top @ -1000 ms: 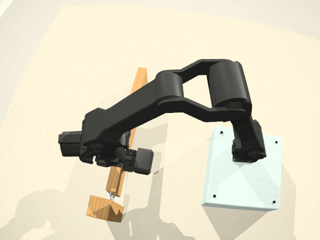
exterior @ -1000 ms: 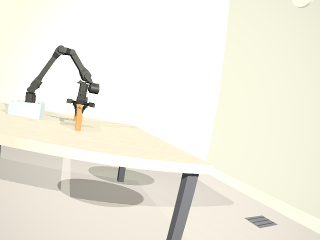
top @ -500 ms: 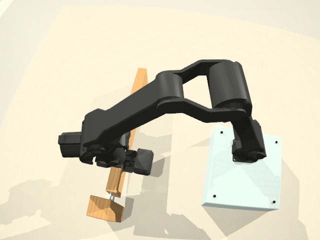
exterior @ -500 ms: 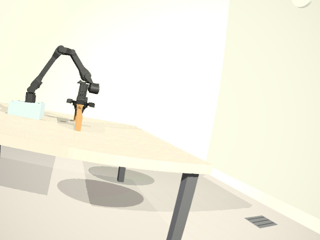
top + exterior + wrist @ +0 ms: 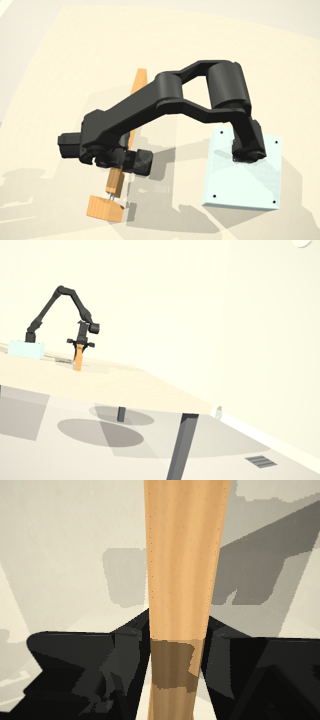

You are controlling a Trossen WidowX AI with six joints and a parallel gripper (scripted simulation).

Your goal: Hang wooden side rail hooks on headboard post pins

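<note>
Now: the headboard post 130 mm to the left of my gripper tip, 40 mm above it and 10 mm ahead of it.
</note>
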